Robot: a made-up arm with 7 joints.
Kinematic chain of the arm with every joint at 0, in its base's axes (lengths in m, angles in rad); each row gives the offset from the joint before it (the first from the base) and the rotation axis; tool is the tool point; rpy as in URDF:
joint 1: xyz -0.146 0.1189 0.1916 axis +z
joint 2: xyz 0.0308 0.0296 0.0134 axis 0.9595 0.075 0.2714
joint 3: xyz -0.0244 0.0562 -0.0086 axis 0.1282 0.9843 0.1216
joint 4: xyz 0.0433 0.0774 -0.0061 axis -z
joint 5: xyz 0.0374 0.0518 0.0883 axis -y
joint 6: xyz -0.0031 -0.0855 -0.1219 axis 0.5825 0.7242 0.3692
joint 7: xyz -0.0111 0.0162 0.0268 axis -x
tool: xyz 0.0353 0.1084 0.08 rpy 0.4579 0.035 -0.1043
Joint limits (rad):
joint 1: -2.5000..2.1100
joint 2: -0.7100..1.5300
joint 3: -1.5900..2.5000
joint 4: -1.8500..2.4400
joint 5: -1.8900..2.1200
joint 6: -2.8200..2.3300
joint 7: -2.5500..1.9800
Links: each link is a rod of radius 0.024 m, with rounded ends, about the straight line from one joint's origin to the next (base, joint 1, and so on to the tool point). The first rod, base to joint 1, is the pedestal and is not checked.
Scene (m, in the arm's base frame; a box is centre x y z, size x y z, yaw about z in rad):
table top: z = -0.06
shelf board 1: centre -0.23 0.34 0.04 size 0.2 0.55 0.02 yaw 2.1
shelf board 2: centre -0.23 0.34 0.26 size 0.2 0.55 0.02 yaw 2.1
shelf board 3: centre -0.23 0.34 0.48 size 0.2 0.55 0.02 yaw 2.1
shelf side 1: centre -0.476 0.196 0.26 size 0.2 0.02 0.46 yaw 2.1
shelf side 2: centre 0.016 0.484 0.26 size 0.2 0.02 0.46 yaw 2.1
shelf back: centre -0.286 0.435 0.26 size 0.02 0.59 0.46 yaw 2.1
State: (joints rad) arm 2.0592 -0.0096 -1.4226 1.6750 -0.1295 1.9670 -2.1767
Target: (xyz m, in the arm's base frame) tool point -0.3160 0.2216 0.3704
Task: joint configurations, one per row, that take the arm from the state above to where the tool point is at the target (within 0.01 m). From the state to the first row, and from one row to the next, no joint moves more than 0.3 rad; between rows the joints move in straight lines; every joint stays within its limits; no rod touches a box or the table.
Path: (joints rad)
1: 2.0761 0.2241 -1.4254 1.5976 -0.2279 1.6874 -1.9629
2: 2.0931 0.4578 -1.4282 1.5203 -0.3263 1.4077 -1.7491
3: 2.1100 0.6915 -1.4310 1.4429 -0.4246 1.1281 -1.5353
4: 2.1100 0.4112 -1.4628 1.2658 -0.2971 1.2536 -1.5300
5: 2.1100 0.1309 -1.4946 1.0886 -0.1696 1.3790 -1.5246
6: 2.1100 -0.1494 -1.5264 0.9115 -0.0421 1.5045 -1.5193
7: 2.1100 -0.4297 -1.5582 0.7343 0.0854 1.6299 -1.5140
8: 2.1100 -0.7100 -1.5900 0.5572 0.2129 1.7554 -1.5087
9: 2.1100 -0.5345 -1.4666 0.4396 0.3135 2.0427 -1.6428
10: 2.1100 -0.3589 -1.3432 0.3221 0.4141 2.3300 -1.7770

